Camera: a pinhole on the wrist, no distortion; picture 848 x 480 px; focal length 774.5 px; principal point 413.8 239.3 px. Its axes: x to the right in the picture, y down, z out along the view. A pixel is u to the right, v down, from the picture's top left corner.
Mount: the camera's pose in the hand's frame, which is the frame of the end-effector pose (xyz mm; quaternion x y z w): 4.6 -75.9 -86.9 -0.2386 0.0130 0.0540 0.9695
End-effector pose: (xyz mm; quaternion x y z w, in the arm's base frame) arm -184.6 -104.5 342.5 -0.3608 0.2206 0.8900 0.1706
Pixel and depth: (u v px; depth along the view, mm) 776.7 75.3 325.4
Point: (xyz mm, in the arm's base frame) -437.5 10.5 377.8
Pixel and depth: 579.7 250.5 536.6
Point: -568.2 -53.6 553.1
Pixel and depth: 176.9 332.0 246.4
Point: -229.7 -100.6 488.9
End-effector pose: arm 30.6 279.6 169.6 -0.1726 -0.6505 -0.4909 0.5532
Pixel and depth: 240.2 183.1 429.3
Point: -46.3 606.6 159.6
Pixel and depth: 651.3 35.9 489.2
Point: -202.9 580.6 379.8
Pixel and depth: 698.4 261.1 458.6
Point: -66.5 553.8 423.6
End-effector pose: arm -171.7 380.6 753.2 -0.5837 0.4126 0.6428 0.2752
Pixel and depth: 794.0 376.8 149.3
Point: -219.5 384.0 684.8
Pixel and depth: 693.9 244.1 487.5
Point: -519.1 556.1 606.3
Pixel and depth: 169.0 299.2 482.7
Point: -458.4 597.8 928.7
